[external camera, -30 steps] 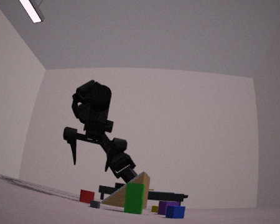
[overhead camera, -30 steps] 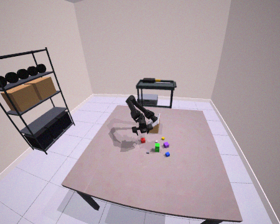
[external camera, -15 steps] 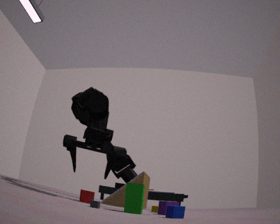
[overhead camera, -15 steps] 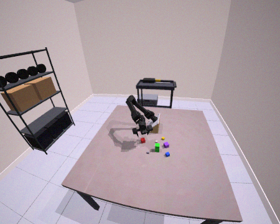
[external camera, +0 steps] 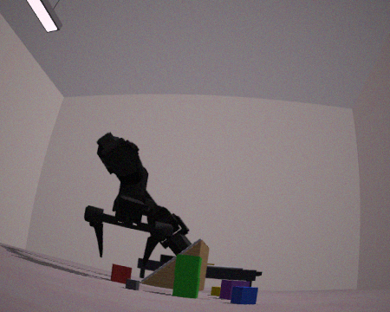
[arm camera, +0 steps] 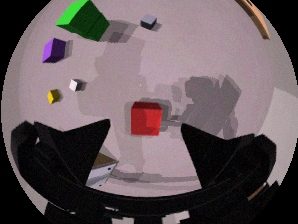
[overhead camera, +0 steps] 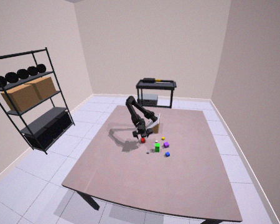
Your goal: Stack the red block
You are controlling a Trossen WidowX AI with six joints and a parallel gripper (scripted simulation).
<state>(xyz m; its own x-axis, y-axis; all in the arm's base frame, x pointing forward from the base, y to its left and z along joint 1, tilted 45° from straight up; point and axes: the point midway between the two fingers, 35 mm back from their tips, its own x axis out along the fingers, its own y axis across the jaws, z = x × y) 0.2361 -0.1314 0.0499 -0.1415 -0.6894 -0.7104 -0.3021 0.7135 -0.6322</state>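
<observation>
Right now the red block is 30 mm below my gripper tip. The rest, counted from my gripper tip: purple block 230 mm to the left, 60 mm ahead, 30 mm below; small yellow block 210 mm to the left, 40 mm below, 40 mm behind; small grey block 140 mm ahead, 50 mm to the left, 40 mm below.
</observation>
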